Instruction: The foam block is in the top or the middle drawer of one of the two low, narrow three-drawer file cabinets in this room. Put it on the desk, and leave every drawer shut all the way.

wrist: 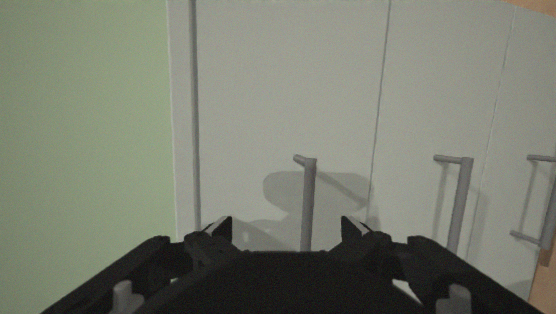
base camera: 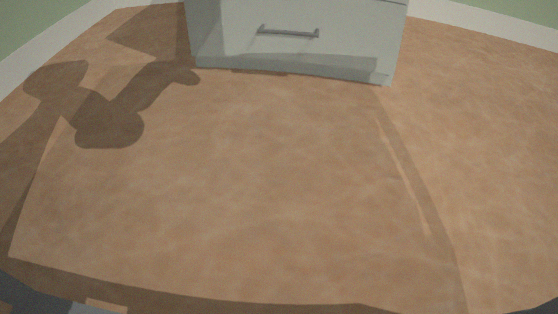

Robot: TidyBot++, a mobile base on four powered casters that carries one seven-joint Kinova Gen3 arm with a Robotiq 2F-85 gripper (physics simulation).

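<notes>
A light grey file cabinet (base camera: 204, 30) (wrist: 181, 120) stands ahead, and the wrist view shows it turned sideways, its top edge to the left. The top drawer (wrist: 285, 90), middle drawer (wrist: 435, 90) and bottom drawer (base camera: 350, 30) (wrist: 525, 100) look flush and shut. My gripper (wrist: 286, 228) is open and empty in front of the top drawer. The top drawer's bar handle (wrist: 308, 205) lies ahead, between the two fingertips as seen, nearer the right one; its lower end is hidden by the gripper. The foam block and the desk do not show in either view.
The middle handle (wrist: 460, 205) and bottom handle (base camera: 288, 33) (wrist: 548, 205) stick out from their drawers. A green wall (wrist: 85, 125) shows beyond the cabinet top. A pale baseboard (base camera: 480, 25) runs behind the cabinet. The arm's shadow (base camera: 110, 125) falls on the brown floor (base camera: 250, 190).
</notes>
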